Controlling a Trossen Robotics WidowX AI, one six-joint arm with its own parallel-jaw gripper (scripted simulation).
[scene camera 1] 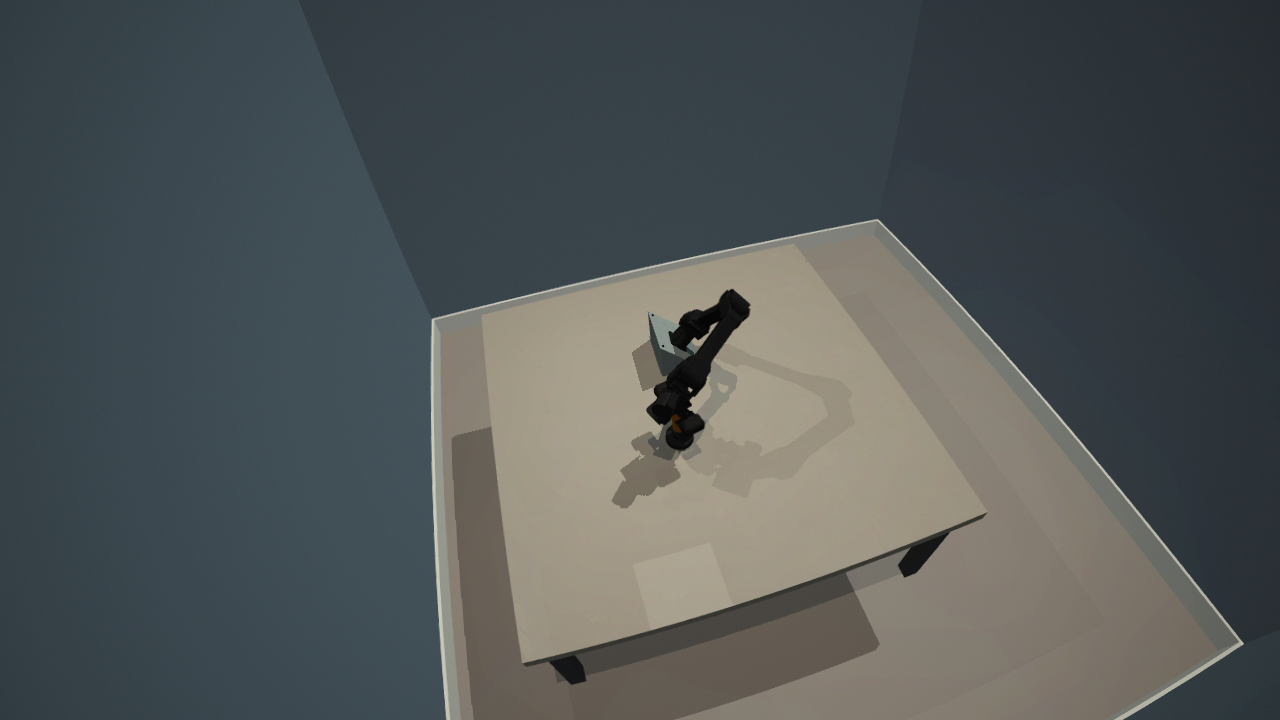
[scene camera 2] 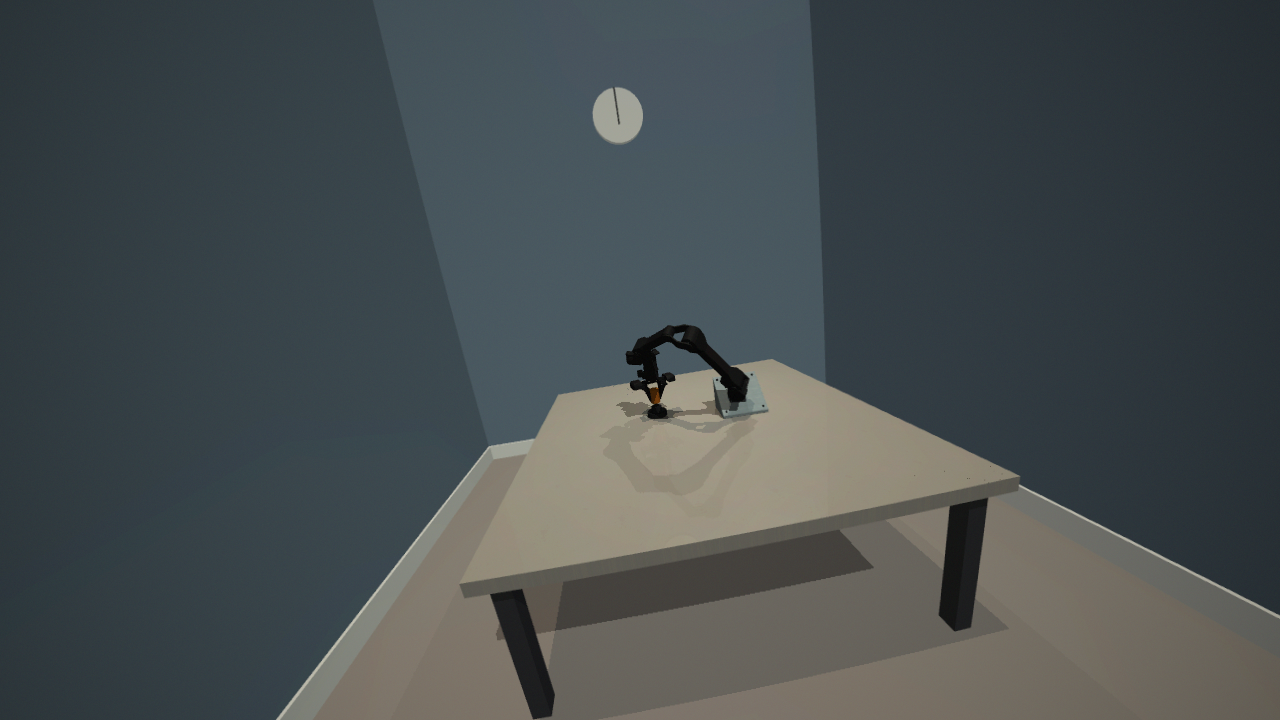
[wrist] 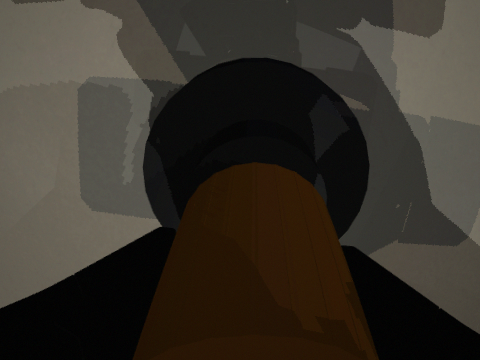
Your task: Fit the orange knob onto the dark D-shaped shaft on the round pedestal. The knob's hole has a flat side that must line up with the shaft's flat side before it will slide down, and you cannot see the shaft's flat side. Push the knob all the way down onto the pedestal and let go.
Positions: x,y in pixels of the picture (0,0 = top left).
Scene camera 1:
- my gripper: 679,424
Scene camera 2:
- my gripper: 655,400
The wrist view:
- my gripper: 255,253
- round pedestal: 260,110
